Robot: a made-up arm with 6 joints. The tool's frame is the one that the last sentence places.
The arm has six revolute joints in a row. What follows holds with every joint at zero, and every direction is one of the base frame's. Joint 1 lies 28.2 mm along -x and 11.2 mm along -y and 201.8 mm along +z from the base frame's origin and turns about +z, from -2.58 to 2.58 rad. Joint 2 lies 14.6 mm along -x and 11.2 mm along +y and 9.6 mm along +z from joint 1 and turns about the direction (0.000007, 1, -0.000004), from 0.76 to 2.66 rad. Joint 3 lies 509.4 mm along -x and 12.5 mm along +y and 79.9 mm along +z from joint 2 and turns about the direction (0.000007, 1, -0.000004), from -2.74 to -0.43 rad. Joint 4 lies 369.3 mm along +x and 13.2 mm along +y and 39.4 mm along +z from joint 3 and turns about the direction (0.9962, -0.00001, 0.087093), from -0.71 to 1.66 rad. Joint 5 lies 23.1 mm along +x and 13.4 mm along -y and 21 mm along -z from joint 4 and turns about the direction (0.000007, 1, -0.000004), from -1.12 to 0.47 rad. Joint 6 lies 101.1 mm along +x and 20.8 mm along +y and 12.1 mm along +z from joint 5 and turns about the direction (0.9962, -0.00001, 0.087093), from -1.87 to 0.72 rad. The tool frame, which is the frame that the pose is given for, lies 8.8 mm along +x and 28 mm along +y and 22.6 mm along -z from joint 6; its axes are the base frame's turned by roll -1.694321, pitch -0.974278 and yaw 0.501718 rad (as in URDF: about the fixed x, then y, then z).
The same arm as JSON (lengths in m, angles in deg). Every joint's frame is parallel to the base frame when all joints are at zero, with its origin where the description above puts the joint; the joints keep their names.
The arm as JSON. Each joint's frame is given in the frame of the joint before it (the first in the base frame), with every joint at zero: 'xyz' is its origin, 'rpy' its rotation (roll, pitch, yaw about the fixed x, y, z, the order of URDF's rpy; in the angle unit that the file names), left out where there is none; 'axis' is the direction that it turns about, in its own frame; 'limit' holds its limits. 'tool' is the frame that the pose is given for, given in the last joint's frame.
{"units": {"length": "m", "angle": "deg"}, "joints": [
  {"name": "joint 1", "type": "revolute", "origin": {"xyz": [-0.0282, -0.0112, 0.2018]}, "axis": [0.0, 0.0, 1.0], "limit": {"lower": -147.82, "upper": 147.82}},
  {"name": "joint 2", "type": "revolute", "origin": {"xyz": [-0.0146, 0.0112, 0.0096]}, "axis": [0.0, 1.0, 0.0], "limit": {"lower": 43.54, "upper": 152.41}},
  {"name": "joint 3", "type": "revolute", "origin": {"xyz": [-0.5094, 0.0125, 0.0799]}, "axis": [0.0, 1.0, 0.0], "limit": {"lower": -156.99, "upper": -24.64}},
  {"name": "joint 4", "type": "revolute", "origin": {"xyz": [0.3693, 0.0132, 0.0394]}, "axis": [0.9962, 0.0, 0.0871], "limit": {"lower": -40.68, "upper": 95.11}},
  {"name": "joint 5", "type": "revolute", "origin": {"xyz": [0.0231, -0.0134, -0.021]}, "axis": [0.0, 1.0, 0.0], "limit": {"lower": -64.17, "upper": 26.93}},
  {"name": "joint 6", "type": "revolute", "origin": {"xyz": [0.1011, 0.0208, 0.0121]}, "axis": [0.9962, 0.0, 0.0871], "limit": {"lower": -107.14, "upper": 41.25}}
], "tool": {"origin": {"xyz": [0.0088, 0.028, -0.0226], "rpy": [-97.08, -55.82, 28.75]}}}

